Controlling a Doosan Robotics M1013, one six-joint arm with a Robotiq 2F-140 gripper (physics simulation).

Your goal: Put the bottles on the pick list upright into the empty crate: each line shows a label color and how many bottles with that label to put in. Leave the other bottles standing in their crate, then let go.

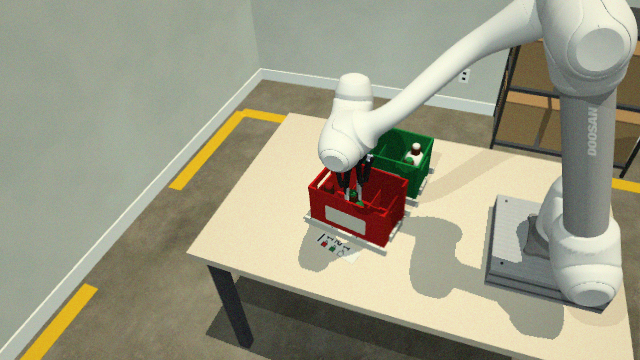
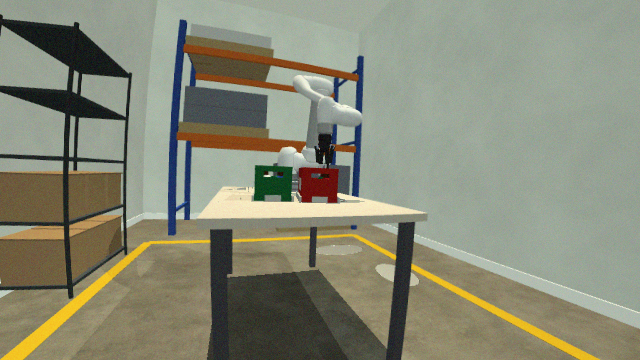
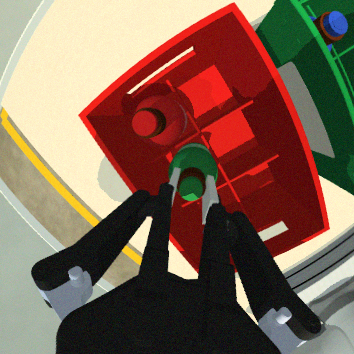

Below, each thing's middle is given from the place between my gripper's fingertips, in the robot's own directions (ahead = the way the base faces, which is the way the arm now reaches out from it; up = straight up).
Labels:
Now: the red bottle (image 3: 158,120) 9 cm ahead of my hand, 1 cm to the right of it and 5 cm below it.

